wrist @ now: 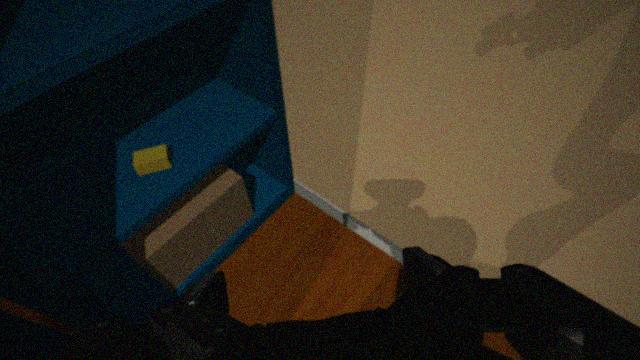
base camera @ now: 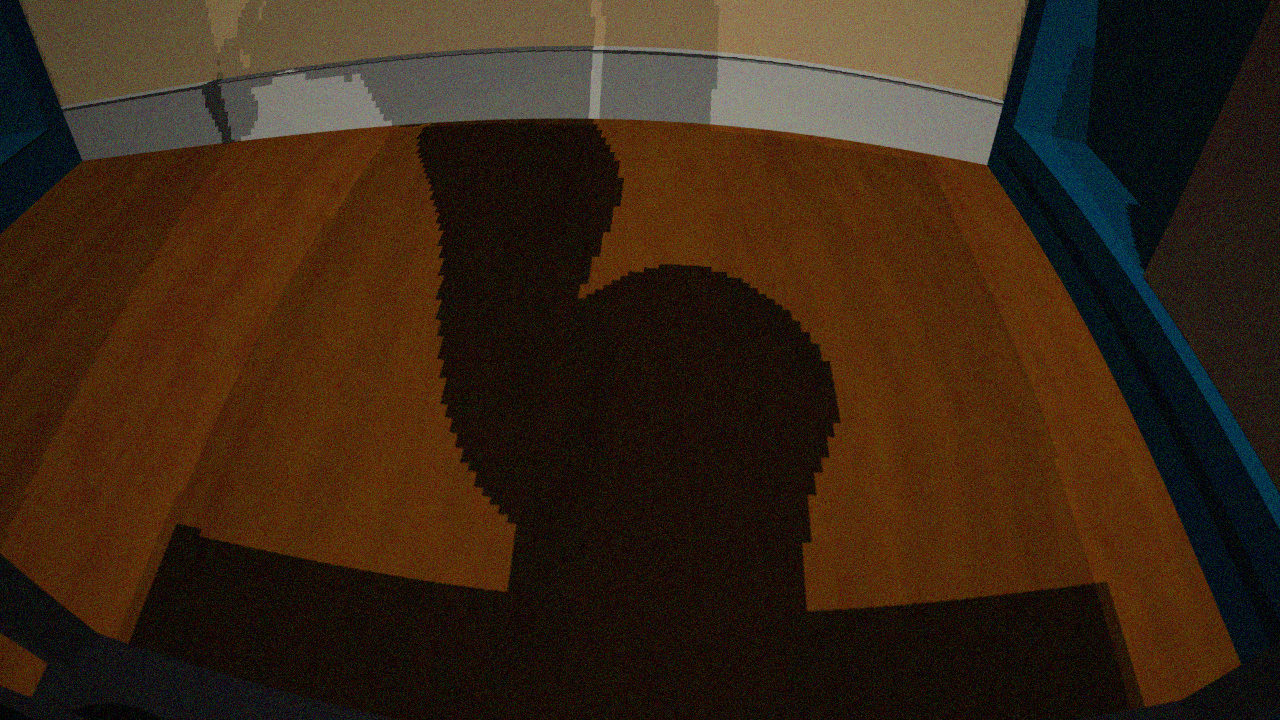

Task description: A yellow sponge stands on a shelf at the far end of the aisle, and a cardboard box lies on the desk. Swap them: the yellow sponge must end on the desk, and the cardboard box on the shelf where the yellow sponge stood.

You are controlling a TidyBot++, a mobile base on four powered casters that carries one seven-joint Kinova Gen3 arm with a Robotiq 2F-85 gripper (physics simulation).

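Places are measured from the arm's base along level axes (x ahead, y down, z left), in centimetres.
Where they show: gripper, fingertip midpoint: [wrist: 316, 279].
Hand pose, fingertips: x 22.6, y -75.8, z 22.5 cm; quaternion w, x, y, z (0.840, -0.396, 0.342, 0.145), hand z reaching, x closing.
Note:
Each offset is from my fingertips to the centre of the thing. Level surfaces: height alone.
The yellow sponge {dx +12.7, dy +59.9, dz +78.1 cm} [wrist: 152, 160] stands on a blue shelf board {dy +62.1 cm} [wrist: 215, 110], left of centre in the wrist view, near the board's left end. My gripper [wrist: 316, 279] is open, its dark fingers spread at the bottom of the wrist view with floor showing between them. The sponge is apart from the fingers, beyond and to the left of them. The desk and the cardboard box lying on it do not show in either view.
A large brown box {dx +11.7, dy +94.3, dz +81.1 cm} [wrist: 200, 232] stands on the lower shelf board [wrist: 267, 187], below the sponge. A beige wall [base camera: 537, 22] [wrist: 440, 100] with a pale skirting board [base camera: 501, 85] closes the aisle's end. Blue shelving [base camera: 1056, 156] stands along the right of the base view.

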